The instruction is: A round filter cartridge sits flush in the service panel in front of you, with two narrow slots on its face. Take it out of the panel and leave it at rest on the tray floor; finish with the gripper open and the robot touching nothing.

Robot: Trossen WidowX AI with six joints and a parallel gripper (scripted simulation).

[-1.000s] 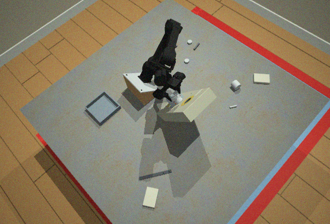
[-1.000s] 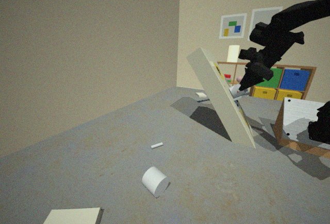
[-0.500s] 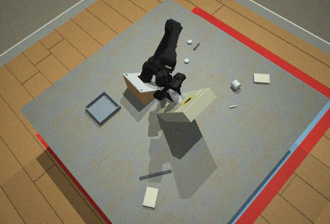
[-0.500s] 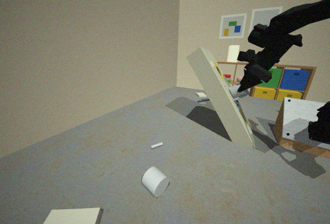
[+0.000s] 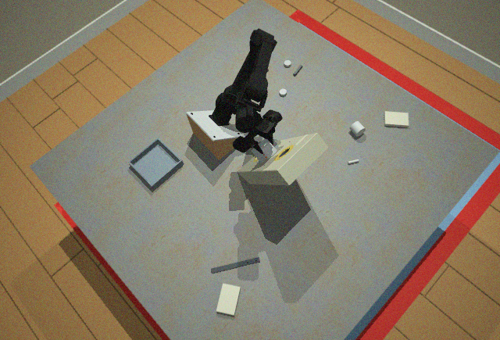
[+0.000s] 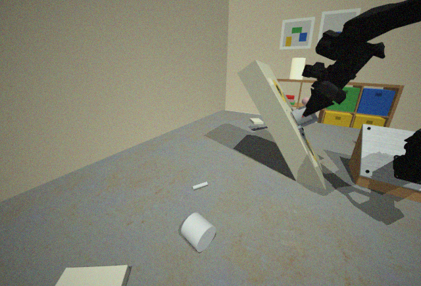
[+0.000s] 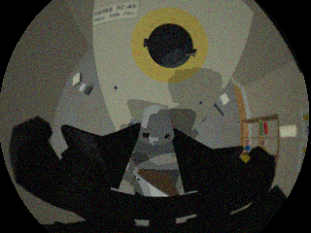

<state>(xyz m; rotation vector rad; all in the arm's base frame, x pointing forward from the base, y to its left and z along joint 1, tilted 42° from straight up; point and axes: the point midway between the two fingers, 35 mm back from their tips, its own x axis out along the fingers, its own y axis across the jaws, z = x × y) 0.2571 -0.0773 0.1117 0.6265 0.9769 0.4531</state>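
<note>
Right now my gripper tip is 40 mm short of the cream service panel, 10 mm to the right of it and 20 mm above it. From my gripper tip the other things lie so: grey-blue tray 320 mm behind, 310 mm to the right, 160 mm below; then round filter cartridge right at my gripper tip.
</note>
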